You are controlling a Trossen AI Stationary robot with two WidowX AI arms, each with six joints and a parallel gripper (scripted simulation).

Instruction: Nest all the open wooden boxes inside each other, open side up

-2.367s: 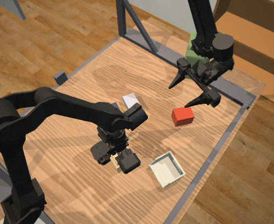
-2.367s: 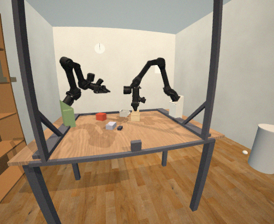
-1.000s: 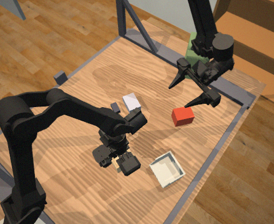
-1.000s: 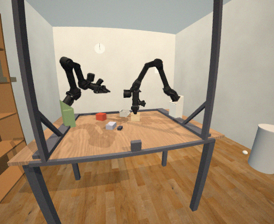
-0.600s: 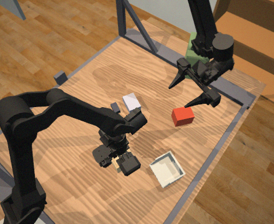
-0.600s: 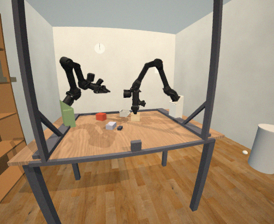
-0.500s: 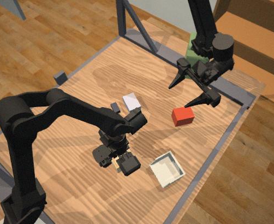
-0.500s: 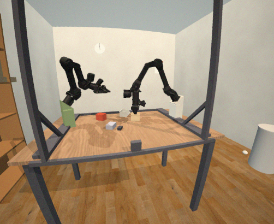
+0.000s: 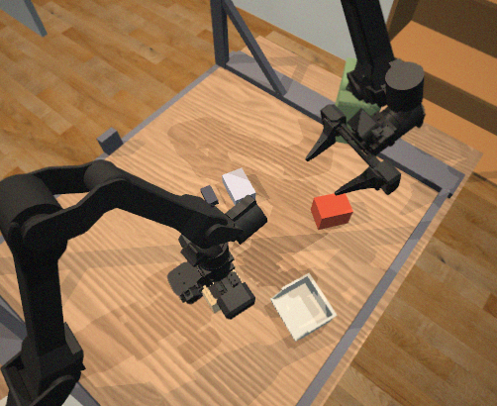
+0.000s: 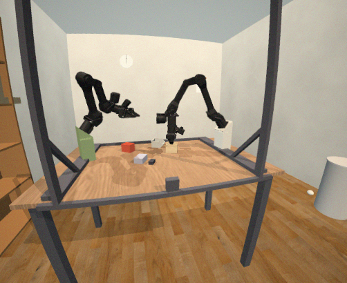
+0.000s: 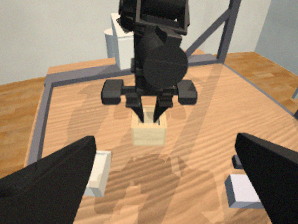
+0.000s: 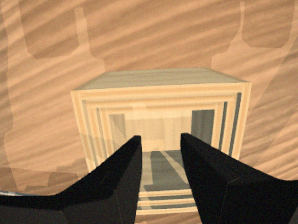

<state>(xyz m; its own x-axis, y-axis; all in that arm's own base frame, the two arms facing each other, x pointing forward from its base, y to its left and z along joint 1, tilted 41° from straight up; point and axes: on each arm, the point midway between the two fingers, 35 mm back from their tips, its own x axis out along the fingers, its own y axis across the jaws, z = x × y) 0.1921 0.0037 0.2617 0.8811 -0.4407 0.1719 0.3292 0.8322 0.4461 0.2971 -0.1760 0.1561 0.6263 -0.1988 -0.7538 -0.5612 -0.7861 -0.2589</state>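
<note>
The small tan wooden box is 5 cm below my right hand. Round my right hand: white box (16 cm ahead, 8 cm to the left, 5 cm below); then small dark block (18 cm behind, 15 cm to the left, 7 cm below); then medium tan wooden box (6 cm below).
</note>
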